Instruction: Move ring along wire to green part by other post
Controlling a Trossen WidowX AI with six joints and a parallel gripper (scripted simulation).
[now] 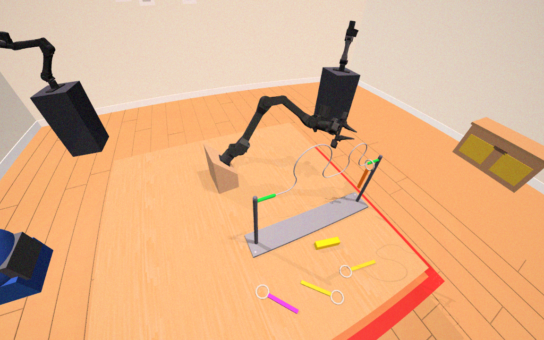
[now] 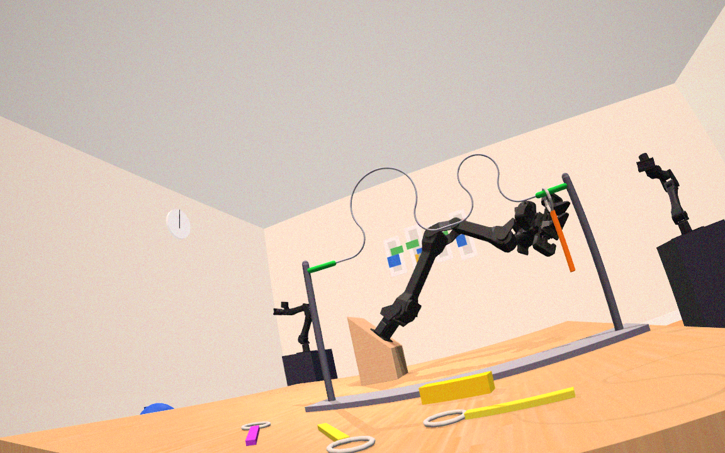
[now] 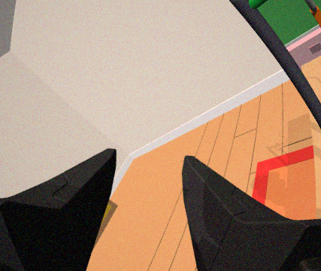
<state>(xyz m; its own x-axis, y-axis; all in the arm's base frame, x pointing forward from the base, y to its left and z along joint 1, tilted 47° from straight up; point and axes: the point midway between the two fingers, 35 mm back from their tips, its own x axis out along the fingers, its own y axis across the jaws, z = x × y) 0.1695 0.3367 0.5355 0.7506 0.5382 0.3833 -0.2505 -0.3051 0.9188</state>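
Right now the orange-handled ring is 190 mm ahead of my gripper tip, 70 mm to the right of it and 60 mm below it. Also, from my gripper tip: yellow block 350 mm ahead, 300 mm to the right, 290 mm below; then magenta-handled ring 590 mm to the right, 470 mm ahead, 300 mm below; then yellow-handled ring 490 mm ahead, 300 mm below, 240 mm to the right.
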